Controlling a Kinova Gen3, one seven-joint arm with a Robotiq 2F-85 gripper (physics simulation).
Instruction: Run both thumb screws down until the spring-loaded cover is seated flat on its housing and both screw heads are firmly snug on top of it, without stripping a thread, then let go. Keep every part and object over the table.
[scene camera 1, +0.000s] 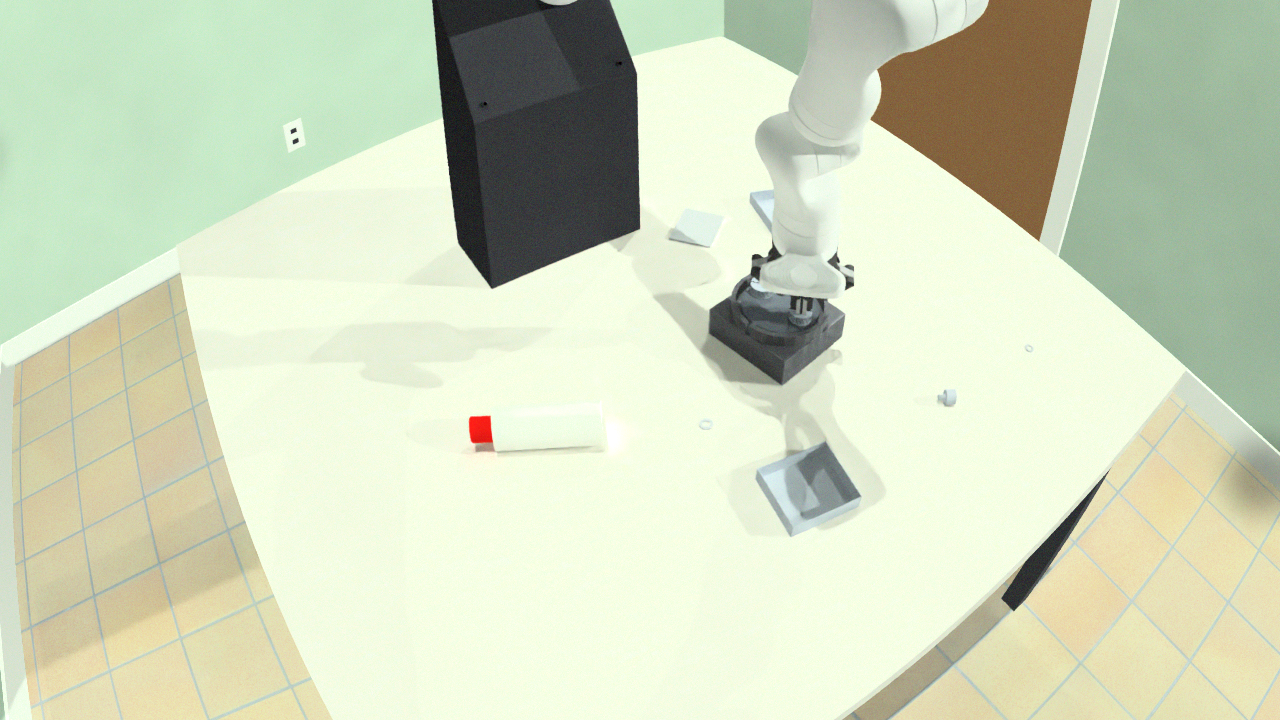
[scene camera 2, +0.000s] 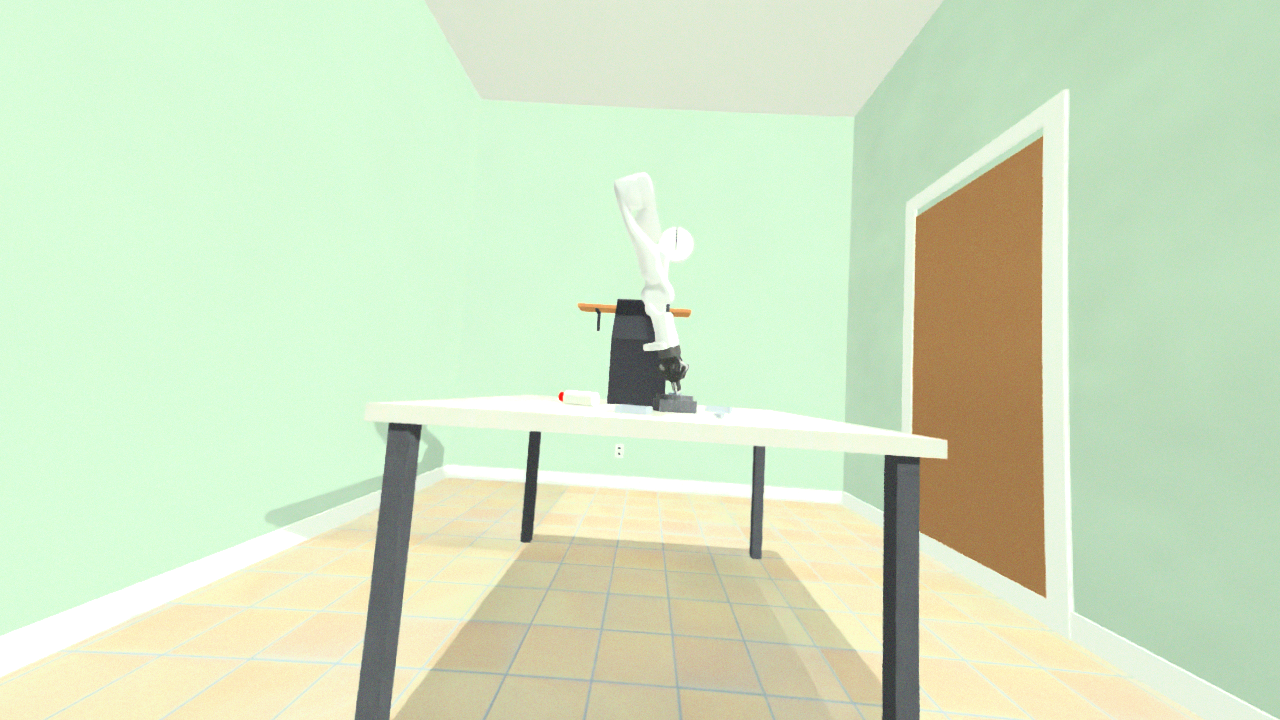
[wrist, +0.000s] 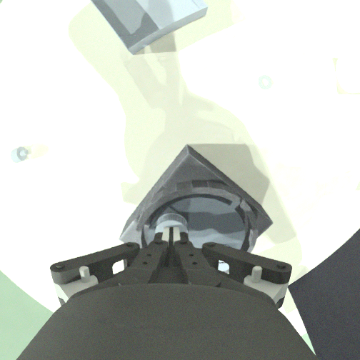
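The dark square housing stands on the table with the round grey cover inside its raised ring. One thumb screw with a pale knurled head stands on the cover. My gripper is shut, with its fingertips together at this screw's head and nothing between them. Whether the tips touch the head cannot be told. The other thumb screw is partly hidden behind the arm. Any gap under the heads or the cover is too small to tell.
An open tray, a white bottle with a red cap, a loose small screw and small rings lie around the housing. Behind are a pale flat plate, another tray and a tall black block.
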